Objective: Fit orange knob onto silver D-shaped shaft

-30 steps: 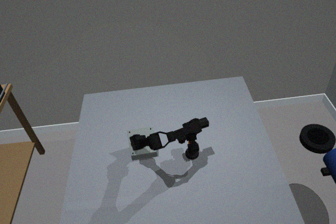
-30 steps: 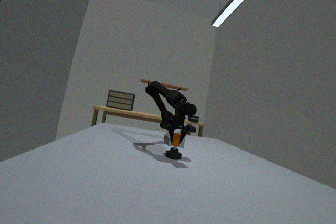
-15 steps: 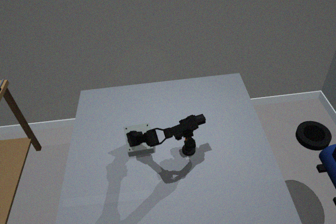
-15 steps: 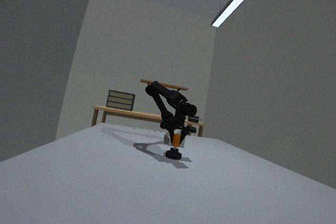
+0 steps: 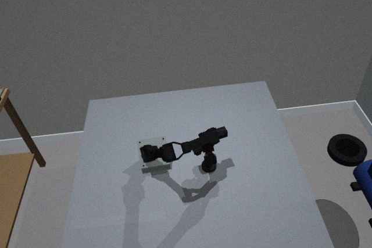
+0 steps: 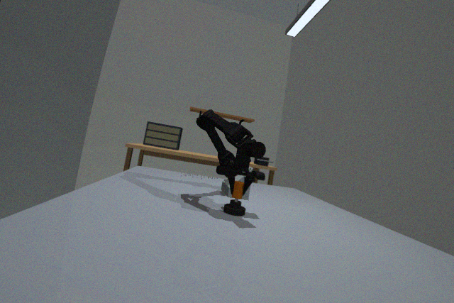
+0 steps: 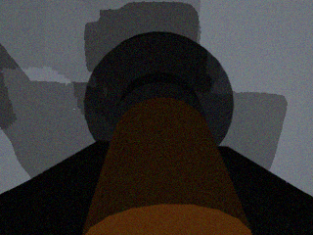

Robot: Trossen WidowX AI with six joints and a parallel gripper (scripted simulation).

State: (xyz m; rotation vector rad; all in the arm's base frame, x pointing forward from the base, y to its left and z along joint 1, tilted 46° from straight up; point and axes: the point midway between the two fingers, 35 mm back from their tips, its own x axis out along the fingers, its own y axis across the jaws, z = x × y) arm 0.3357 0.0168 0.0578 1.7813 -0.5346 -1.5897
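My gripper tip is 40 mm above the round black pedestal. Round my gripper tip: orange knob: 30 mm above.
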